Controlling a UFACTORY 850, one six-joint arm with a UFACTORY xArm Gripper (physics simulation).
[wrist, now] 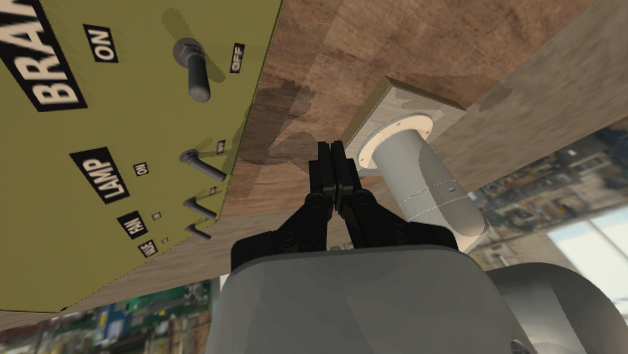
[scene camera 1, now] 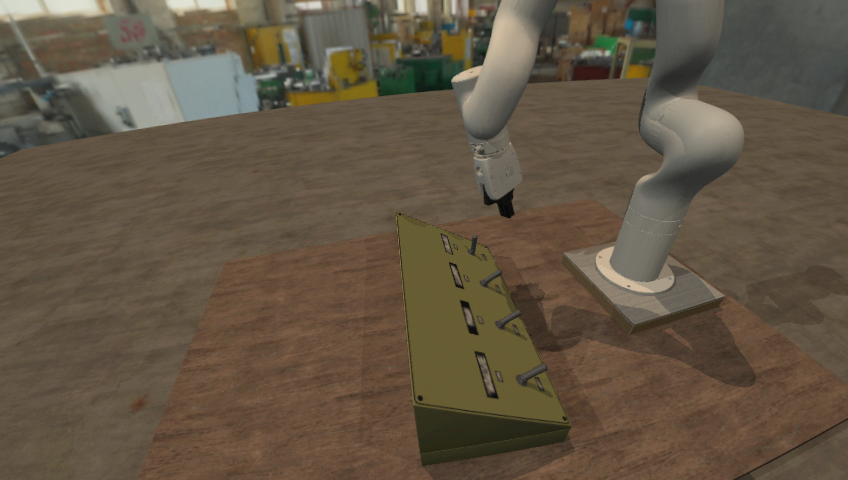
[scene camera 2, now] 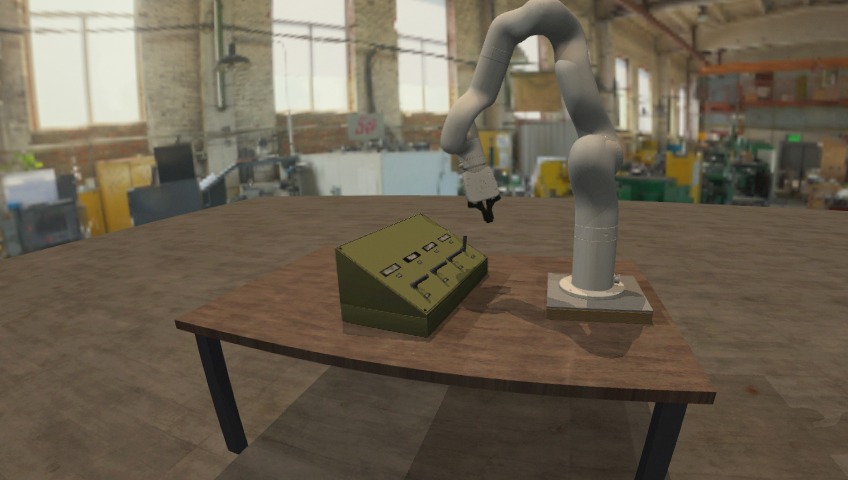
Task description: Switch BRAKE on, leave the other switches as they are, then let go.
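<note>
The olive switch panel [scene camera 1: 437, 356] [scene camera 2: 374, 291] [wrist: 50, 210] has a row of four grey levers. The BRAKE lever [scene camera 1: 474, 245] [scene camera 2: 464, 243] [wrist: 198, 77], at the far end in both scene views, stands nearly upright, tipped to its ON side compared with the others. The LAMP lever [scene camera 1: 491, 278] [wrist: 206, 166], the FAN lever [scene camera 1: 508, 319] [wrist: 202, 208] and the last lever [scene camera 1: 531, 374] [wrist: 200, 232], its label too small to read, lean to OFF. My gripper [scene camera 1: 506, 214] [scene camera 2: 488, 220] [wrist: 328, 156] is shut and empty, above and clear of the BRAKE lever, on the arm-base side.
The arm's base plate [scene camera 1: 678, 312] [scene camera 2: 595, 302] [wrist: 362, 105] stands on the wooden table [scene camera 1: 285, 356] [scene camera 2: 505, 350] beside the panel's low edge. The LAMP, FAN and last levers stick up in a row from the panel toward scene camera 1.
</note>
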